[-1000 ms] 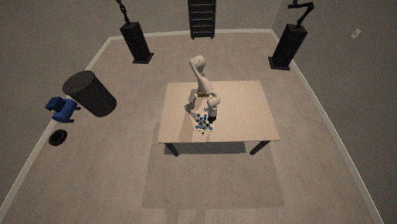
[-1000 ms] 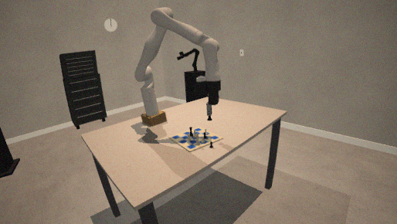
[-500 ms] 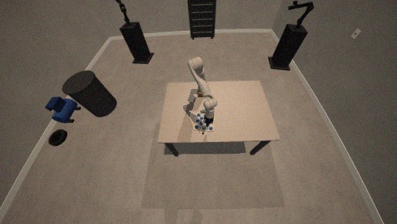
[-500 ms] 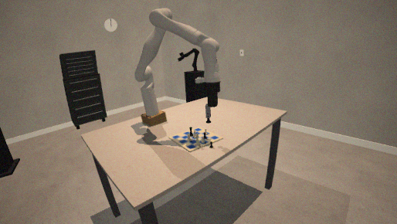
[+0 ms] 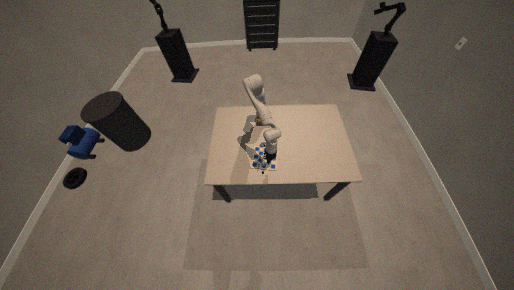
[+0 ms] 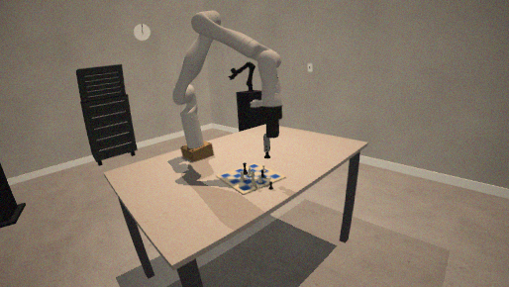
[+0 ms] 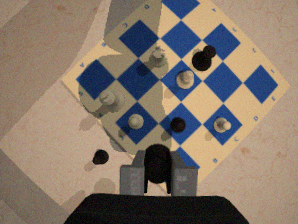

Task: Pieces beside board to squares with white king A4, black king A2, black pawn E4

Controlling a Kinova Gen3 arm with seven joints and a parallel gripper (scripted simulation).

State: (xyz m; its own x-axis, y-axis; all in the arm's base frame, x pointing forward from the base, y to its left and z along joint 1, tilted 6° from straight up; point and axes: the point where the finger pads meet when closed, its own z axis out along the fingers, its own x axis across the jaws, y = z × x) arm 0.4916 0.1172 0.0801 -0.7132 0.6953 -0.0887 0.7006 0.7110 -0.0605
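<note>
The white king lies 8 cm to the right of my hand and 11 cm below it. Round my hand: blue-and-cream chessboard 8 cm behind, 4 cm to the right, 15 cm below; then black king 1 cm below.
</note>
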